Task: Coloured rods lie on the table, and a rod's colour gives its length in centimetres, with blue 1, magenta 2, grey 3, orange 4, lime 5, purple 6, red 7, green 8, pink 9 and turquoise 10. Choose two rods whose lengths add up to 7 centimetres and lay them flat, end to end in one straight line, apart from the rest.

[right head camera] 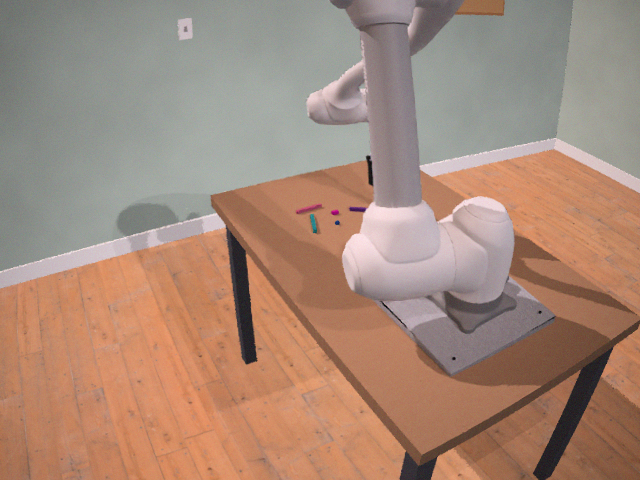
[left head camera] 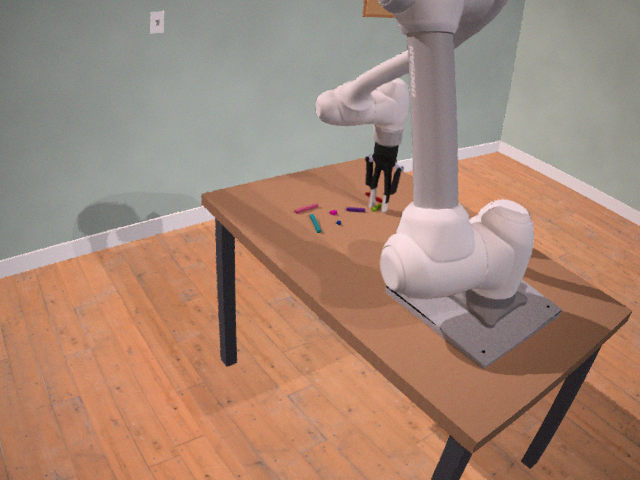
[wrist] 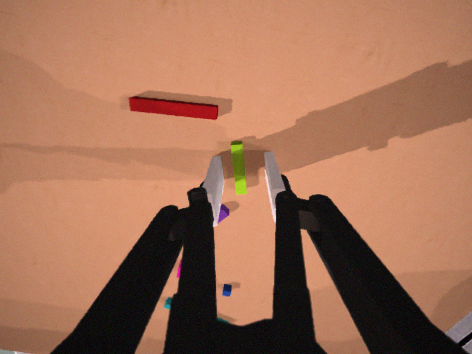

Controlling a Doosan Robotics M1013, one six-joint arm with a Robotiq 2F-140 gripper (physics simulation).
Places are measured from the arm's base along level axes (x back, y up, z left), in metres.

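Pixels of known places: gripper, between the fingertips: (left head camera: 377,208) (wrist: 243,167); arm's base, origin of its link: (right head camera: 469,300) (left head camera: 484,296).
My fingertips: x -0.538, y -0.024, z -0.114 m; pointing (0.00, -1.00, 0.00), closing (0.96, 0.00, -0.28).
Ahead of a thing's pixels: the offset from my fingertips to its middle. Level surfaces: height alone.
My gripper (left head camera: 378,207) (wrist: 243,167) is open, its fingers part-way apart, with a gap on each side of the lime rod {dx -0.004, dy +0.002, dz +0.001 m} (left head camera: 376,207) (wrist: 239,170), which lies on the table between the fingertips. The magenta rod {dx -0.048, dy +0.002, dz +0.150 m} (left head camera: 333,212) (right head camera: 334,212) (wrist: 179,270) and the blue rod {dx +0.012, dy +0.002, dz +0.178 m} (left head camera: 338,222) (right head camera: 337,222) (wrist: 227,290) lie apart from each other. The purple rod {dx -0.027, dy +0.002, dz +0.073 m} (left head camera: 355,209) (right head camera: 357,209) (wrist: 223,213) is partly hidden by a finger in the wrist view. The red rod {dx -0.066, dy +0.002, dz -0.043 m} (left head camera: 379,199) (wrist: 173,108) lies beyond the lime one. In the right head view the arm hides the fingertips and the lime and red rods.
A pink rod {dx -0.112, dy +0.002, dz +0.208 m} (left head camera: 306,208) (right head camera: 308,208) and a turquoise rod {dx -0.021, dy +0.002, dz +0.242 m} (left head camera: 315,223) (right head camera: 313,223) lie on the far-left part of the brown table {dy -0.002 m} (left head camera: 351,268) (right head camera: 330,289). The arm's base plate (left head camera: 465,341) (right head camera: 439,351) is at the near part of the table.
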